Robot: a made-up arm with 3 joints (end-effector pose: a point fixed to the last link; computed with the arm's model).
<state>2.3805 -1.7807 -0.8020</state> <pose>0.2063 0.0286 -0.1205 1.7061 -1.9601 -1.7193</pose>
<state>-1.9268 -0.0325 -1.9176</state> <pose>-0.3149 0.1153 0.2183 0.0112 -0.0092 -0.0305</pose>
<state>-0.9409 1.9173 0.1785</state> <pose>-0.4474 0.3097 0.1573 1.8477 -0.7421 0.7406</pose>
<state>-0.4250 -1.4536 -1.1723</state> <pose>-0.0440 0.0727 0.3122 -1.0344 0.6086 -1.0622</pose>
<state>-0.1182 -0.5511 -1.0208</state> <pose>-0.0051 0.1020 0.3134 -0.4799 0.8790 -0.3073</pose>
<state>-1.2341 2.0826 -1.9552</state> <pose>-0.2531 0.1142 0.4310 -0.0504 0.4362 2.1119</pose>
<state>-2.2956 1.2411 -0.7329</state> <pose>-0.2071 0.1378 -0.1965 0.0769 -1.3406 1.3584</pose>
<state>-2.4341 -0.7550 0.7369</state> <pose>0.1343 -0.1780 -0.0213 0.7589 2.8949 0.8614</pose>
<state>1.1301 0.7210 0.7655</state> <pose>-0.0557 0.3857 0.1853 0.4229 0.3486 -0.5887</pose>
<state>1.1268 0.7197 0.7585</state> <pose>-0.0557 0.3842 0.1863 0.4252 0.3522 -0.5855</pose>
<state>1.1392 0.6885 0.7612</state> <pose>-0.0629 0.3754 0.1825 0.4027 0.3629 -0.5634</pose>
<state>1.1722 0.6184 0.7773</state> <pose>-0.0793 0.3560 0.1734 0.3494 0.3822 -0.5150</pose>
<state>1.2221 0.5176 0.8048</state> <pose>-0.1021 0.3255 0.1626 0.2757 0.4079 -0.4424</pose>
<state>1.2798 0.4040 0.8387</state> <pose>-0.1260 0.2868 0.1539 0.1994 0.4350 -0.3551</pose>
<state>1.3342 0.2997 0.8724</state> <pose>-0.1456 0.2476 0.1491 0.1363 0.4583 -0.2699</pose>
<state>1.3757 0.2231 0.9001</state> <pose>-0.1582 0.2167 0.1472 0.0945 0.4736 -0.2044</pose>
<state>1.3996 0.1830 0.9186</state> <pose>-0.1646 0.1999 0.1463 0.0739 0.4796 -0.1693</pose>
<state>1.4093 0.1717 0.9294</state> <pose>-0.1671 0.1953 0.1455 0.0677 0.4787 -0.1596</pose>
